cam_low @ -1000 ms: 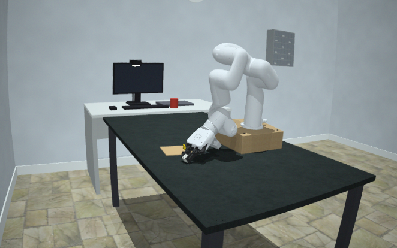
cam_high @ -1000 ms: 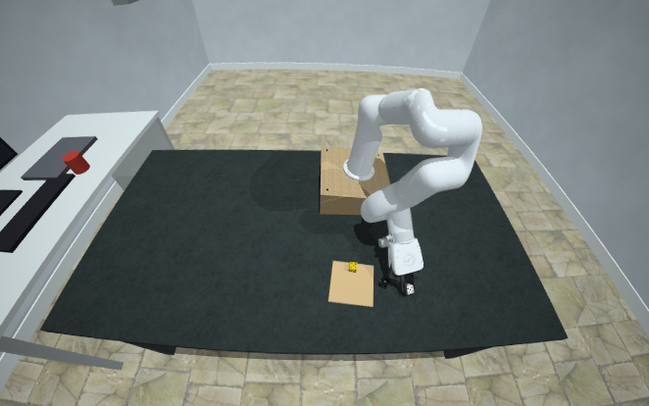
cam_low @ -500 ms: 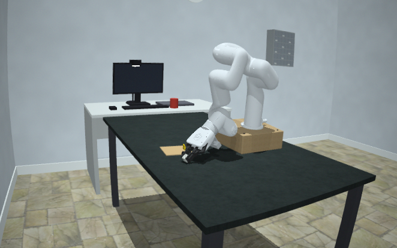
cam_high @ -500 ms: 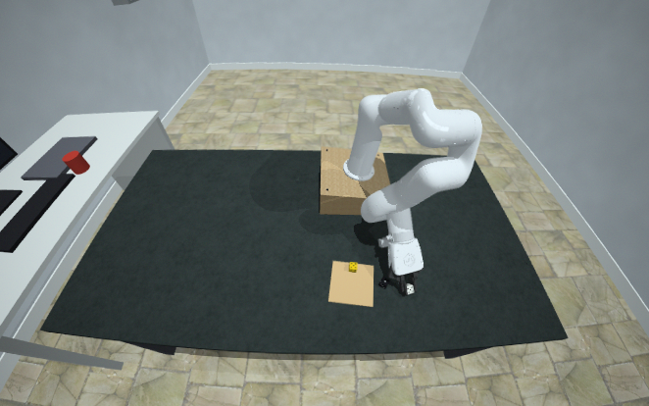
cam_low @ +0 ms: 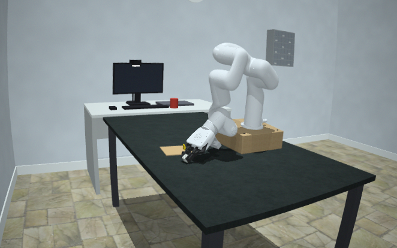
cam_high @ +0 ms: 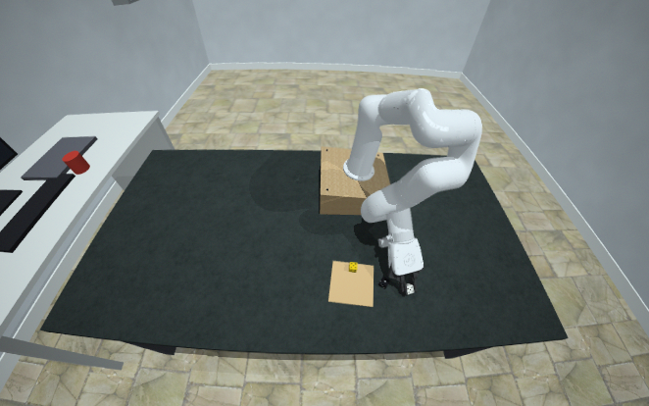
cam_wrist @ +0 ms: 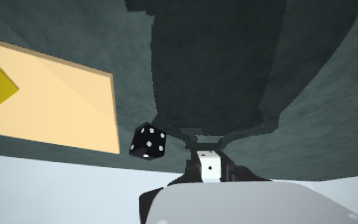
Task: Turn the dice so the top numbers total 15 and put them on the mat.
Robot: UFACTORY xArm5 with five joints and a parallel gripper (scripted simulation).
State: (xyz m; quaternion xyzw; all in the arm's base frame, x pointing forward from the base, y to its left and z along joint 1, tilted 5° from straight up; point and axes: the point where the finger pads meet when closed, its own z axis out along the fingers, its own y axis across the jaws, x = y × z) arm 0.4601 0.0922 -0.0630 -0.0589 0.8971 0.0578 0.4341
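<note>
My hand is 10 mm short of the white die and 10 mm above it. The rest, counted from my hand: black die (30 mm behind, 70 mm to the right, 10 mm below); tan mat (40 mm behind, 170 mm to the right, 30 mm below); yellow die (90 mm behind, 160 mm to the right, 10 mm below).
</note>
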